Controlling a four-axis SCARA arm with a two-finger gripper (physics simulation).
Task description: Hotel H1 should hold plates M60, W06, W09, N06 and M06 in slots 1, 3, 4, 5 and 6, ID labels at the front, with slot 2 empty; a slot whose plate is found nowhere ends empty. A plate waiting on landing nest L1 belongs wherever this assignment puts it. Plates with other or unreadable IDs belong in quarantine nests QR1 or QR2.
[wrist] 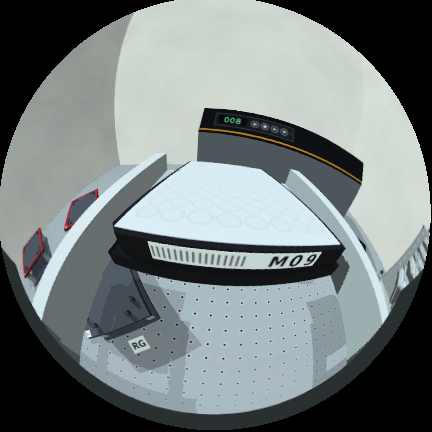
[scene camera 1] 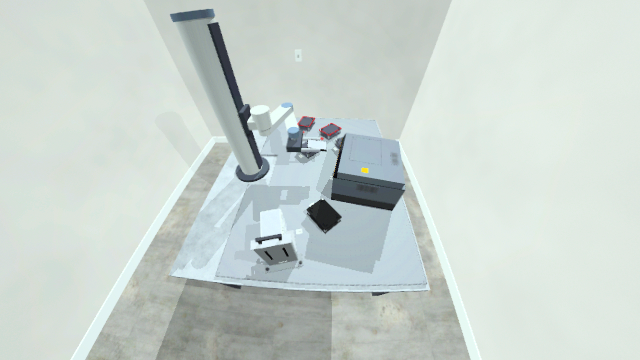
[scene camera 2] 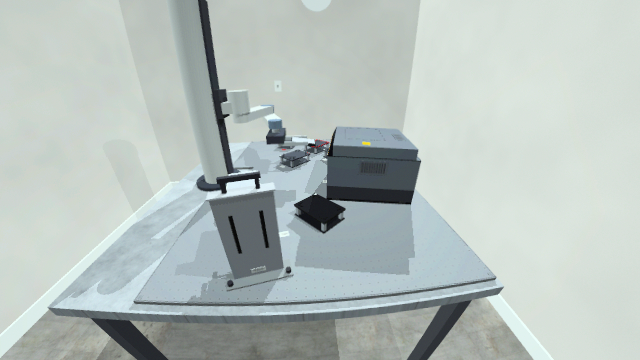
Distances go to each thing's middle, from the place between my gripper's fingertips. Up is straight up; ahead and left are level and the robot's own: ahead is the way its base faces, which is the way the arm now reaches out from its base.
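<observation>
My gripper is 160 mm to the left of the grey instrument (scene camera 2: 341, 171), 90 mm above it and 290 mm short of it. Relative to my hand, the black nest (scene camera 2: 313, 206) is 30 mm ahead, 420 mm to the right and 150 mm below; hotel H1 (scene camera 2: 245, 209) is 160 mm behind, 670 mm to the right and 60 mm below.
</observation>
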